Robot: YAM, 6 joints.
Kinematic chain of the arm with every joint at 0, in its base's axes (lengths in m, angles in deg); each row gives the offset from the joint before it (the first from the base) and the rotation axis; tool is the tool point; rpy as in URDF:
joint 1: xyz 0 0 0.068 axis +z
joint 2: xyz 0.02 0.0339 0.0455 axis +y
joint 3: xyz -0.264 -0.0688 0 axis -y
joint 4: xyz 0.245 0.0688 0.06 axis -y
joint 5: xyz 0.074 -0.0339 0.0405 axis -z
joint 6: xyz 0.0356 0 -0.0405 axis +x
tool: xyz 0 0 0 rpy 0 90 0
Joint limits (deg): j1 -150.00..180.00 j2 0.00..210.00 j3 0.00..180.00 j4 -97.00..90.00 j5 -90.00..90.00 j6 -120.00..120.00
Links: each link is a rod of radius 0.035 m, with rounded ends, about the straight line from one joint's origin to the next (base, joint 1, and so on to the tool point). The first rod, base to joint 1, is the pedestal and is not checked.
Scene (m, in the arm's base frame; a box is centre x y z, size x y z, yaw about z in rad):
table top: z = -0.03
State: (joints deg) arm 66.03 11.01 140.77 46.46 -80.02 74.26
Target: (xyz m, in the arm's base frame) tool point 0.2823 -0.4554 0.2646
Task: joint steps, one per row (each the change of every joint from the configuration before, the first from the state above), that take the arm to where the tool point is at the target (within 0.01 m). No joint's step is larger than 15 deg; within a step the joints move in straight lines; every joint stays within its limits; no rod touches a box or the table.
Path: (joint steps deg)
1: 14.89 -1.53 -0.46 0.91 -0.75 0.00
2: 14.88 -1.54 -0.46 0.91 -0.76 0.00
3: 14.89 -1.53 -0.46 0.91 -0.75 0.00
4: 14.89 -1.54 -0.46 0.91 -0.76 0.00

